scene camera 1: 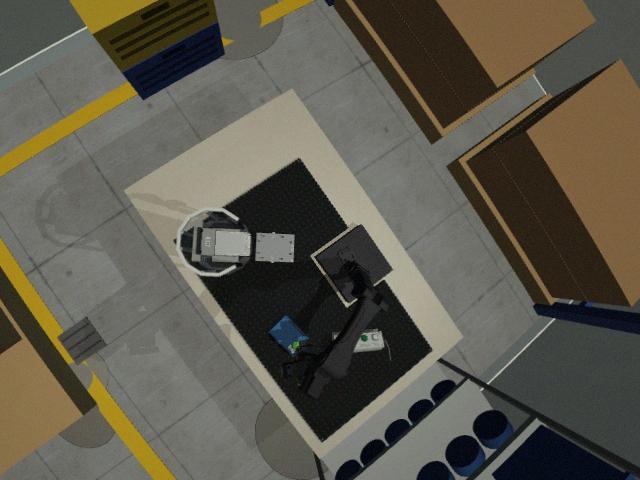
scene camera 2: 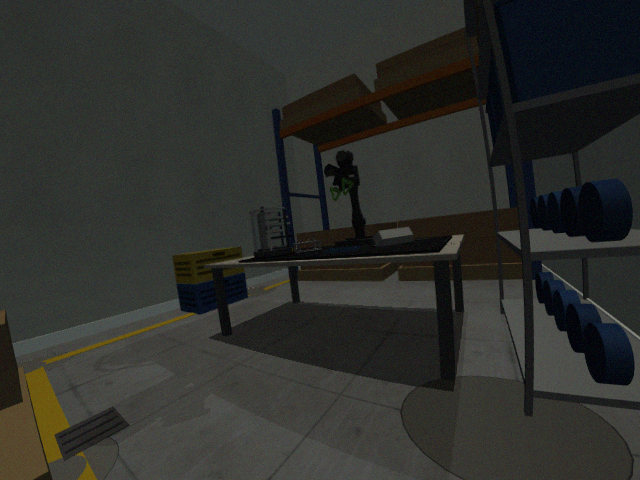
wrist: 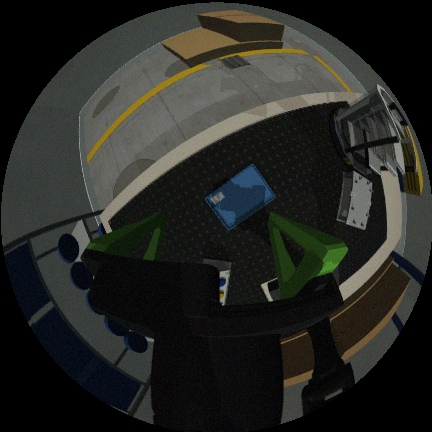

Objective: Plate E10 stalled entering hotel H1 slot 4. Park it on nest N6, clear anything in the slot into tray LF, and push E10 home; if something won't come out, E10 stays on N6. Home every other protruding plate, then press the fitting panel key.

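Places are measured from the arm's base along level axes (x back, y left, z down), in centimetres.
Where they show: gripper, between the fingertips: (scene camera 1: 295, 359) (scene camera 2: 339, 198) (wrist: 216, 217); arm's base, origin of its link: (scene camera 1: 353, 268) (scene camera 2: 360, 238).
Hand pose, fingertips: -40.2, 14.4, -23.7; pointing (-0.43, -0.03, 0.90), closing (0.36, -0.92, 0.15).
Things, the pixels of their top centre, and the offset from my fingertips, as dx, dy, dz. Level surfaces: height alone.
- plate hotel, centre of its top: (scene camera 1: 211, 240) (scene camera 2: 268, 207) -5.3, -50.9, -3.4
- grey nest block, centre of its top: (wrist: 364, 202) (scene camera 1: 275, 247) (scene camera 2: 306, 239) +13.5, -39.5, +19.9
- blue tray LF, centre of its top: (wrist: 240, 197) (scene camera 1: 289, 336) (scene camera 2: 342, 247) +0.8, -2.2, +25.8
- white key panel, centre of its top: (wrist: 209, 303) (scene camera 1: 360, 345) (scene camera 2: 392, 228) +25.8, +15.3, +19.1
- black mat, height of its surface: dz +27.5
- pale table, height of its surface: dz +28.8
The plate hotel (scene camera 1: 232, 242) (scene camera 2: 270, 229) (wrist: 372, 132) stands at the mat's far end inside a clear round guard. Several pale plates sit in its levels in the wrist view; labels and which plates protrude are too small to tell. The grey nest block (scene camera 1: 275, 247) (wrist: 356, 200) with small pins stands beside it, with no plate visible on top. The blue tray LF (scene camera 1: 285, 330) (wrist: 242, 192) lies flat with no plate visible inside. The white key panel (scene camera 1: 372, 342) (scene camera 2: 393, 236) (wrist: 225, 287) is partly hidden by the arm. My gripper (scene camera 1: 296, 363) (scene camera 2: 341, 190) (wrist: 216, 217) is open and empty, high above the mat near the tray.
The dark square arm base plate (scene camera 1: 369, 248) sits at the mat's edge. The black mat (scene camera 1: 289, 196) lies on the pale table (scene camera 1: 258, 134). A shelf unit with blue bins stands off the table's near end. Large cardboard boxes (scene camera 1: 584, 206) are beyond the table's side.
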